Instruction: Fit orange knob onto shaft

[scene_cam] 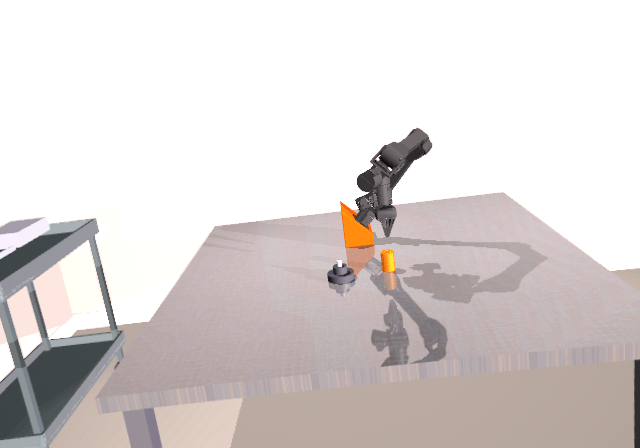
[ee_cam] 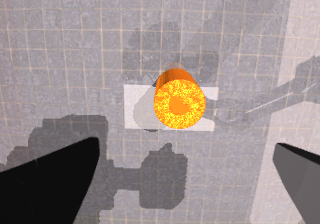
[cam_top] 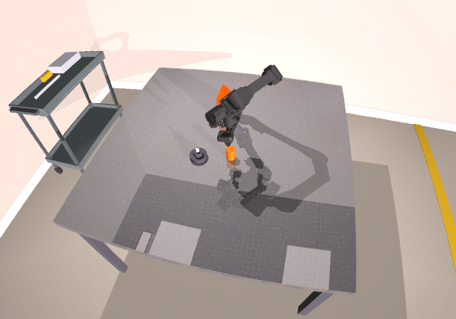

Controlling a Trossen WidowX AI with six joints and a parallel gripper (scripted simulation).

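My gripper tip is now 8 cm above the orange knob. Also, from my gripper tip: round pedestal 16 cm to the right, 9 cm below, 1 cm ahead.
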